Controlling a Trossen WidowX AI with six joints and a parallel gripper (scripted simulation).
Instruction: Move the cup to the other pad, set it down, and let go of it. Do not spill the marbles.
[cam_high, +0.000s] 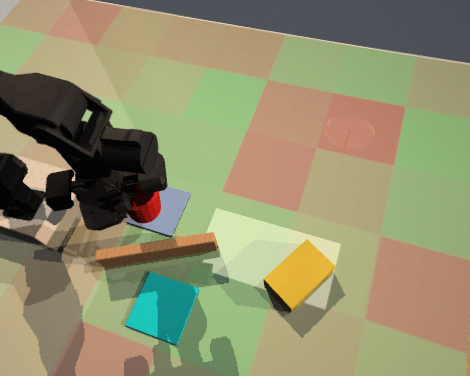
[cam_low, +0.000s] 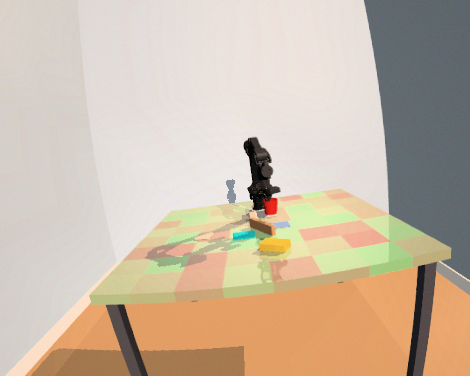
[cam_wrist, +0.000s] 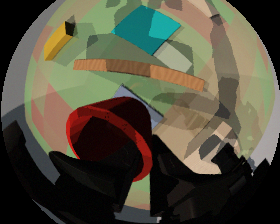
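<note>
My gripper tip is 90 mm short of the cyan pad, 140 mm to the left of it and 120 mm above it. Also, from my gripper tip: red cup (30 mm ahead, 10 mm to the left); wooden bar (60 mm ahead, 50 mm to the right, 90 mm below); blue-grey pad (20 mm ahead, 50 mm to the left, 120 mm below).
</note>
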